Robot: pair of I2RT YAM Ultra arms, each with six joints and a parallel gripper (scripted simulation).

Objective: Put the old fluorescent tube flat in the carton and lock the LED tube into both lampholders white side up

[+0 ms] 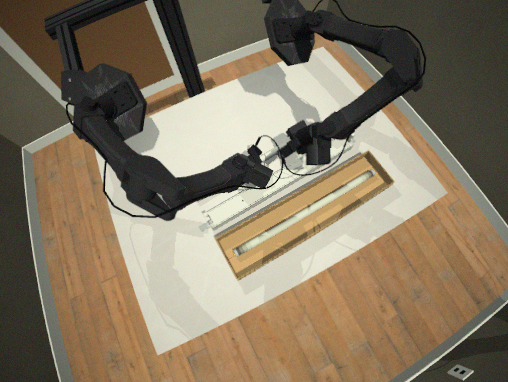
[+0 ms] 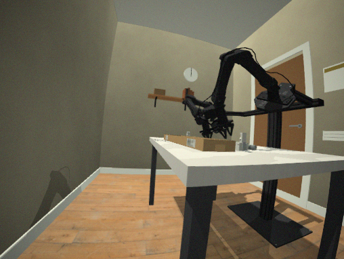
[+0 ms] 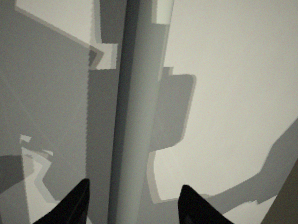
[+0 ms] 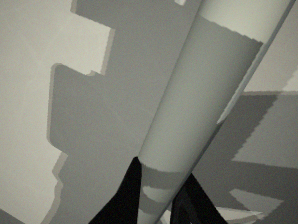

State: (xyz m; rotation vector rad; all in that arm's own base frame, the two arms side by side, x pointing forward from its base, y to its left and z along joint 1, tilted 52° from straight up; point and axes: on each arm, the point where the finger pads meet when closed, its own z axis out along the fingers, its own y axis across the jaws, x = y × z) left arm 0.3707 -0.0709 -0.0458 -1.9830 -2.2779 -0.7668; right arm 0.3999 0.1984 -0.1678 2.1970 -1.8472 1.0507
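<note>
Right now the LED tube is 10 mm behind my left hand, 120 mm to the right of it and 50 mm below it. Round my left hand: brown carton (250 mm ahead, 80 mm to the right, 40 mm below); old fluorescent tube (250 mm ahead, 80 mm to the right, 50 mm below).
Now: right hand 120 mm to the right of the LED tube, 10 mm past it and 10 mm above it. The rest, counted from my right hand: brown carton (250 mm ahead, 160 mm to the left); old fluorescent tube (250 mm ahead, 160 mm to the left).
</note>
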